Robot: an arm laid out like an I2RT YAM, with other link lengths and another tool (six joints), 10 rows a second.
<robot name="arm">
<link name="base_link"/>
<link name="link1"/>
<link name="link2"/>
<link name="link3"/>
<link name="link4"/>
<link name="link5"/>
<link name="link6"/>
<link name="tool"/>
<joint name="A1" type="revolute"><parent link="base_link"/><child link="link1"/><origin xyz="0 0 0.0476" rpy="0 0 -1.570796"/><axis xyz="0 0 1"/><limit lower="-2.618" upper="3.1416"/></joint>
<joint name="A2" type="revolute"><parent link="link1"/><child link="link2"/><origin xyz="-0.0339 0.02 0.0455" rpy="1.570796 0 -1.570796"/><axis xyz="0 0 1"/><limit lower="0" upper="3.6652"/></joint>
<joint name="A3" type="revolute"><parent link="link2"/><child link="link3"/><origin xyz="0.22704 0 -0.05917" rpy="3.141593 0 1.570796"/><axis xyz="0 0 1"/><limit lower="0" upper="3.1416"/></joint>
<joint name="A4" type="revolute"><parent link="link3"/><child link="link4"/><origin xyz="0.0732 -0.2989 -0.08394" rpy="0 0 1.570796"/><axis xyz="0 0 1"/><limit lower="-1.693" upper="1.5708"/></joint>
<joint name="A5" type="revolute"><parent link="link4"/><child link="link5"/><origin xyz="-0.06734 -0.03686 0.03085" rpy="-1.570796 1.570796 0"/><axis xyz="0 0 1"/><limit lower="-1.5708" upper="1.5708"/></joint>
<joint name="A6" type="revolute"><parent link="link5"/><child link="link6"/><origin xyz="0 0.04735 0.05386" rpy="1.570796 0 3.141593"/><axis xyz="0 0 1"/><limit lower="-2.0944" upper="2.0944"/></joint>
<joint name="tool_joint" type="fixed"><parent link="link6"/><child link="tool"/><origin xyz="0.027 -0.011 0.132" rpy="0.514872 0 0.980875"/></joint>
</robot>
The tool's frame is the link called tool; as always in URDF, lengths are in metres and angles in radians.
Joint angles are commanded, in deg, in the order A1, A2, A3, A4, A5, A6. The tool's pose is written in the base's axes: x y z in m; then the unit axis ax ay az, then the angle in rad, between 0 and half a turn. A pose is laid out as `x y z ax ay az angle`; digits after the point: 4 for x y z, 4 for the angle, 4 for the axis.
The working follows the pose.
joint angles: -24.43 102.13 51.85 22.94 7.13 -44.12
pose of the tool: 0.4856 -0.2272 0.0286 -0.2909 0.6862 -0.6667 2.3944
Where each joint sits with the arm in this pose, in the base's axes (m; each line is computed from the numbers above, not from the rounded line before):
A1: 0.0000 0.0000 0.0476
A2: 0.0322 0.0226 0.0931
A3: 0.0512 -0.0510 0.3151
A4: 0.3111 -0.0769 0.1319
A5: 0.3682 -0.1367 0.1338
A6: 0.3812 -0.1491 0.0643
the tool: 0.4856 -0.2272 0.0286

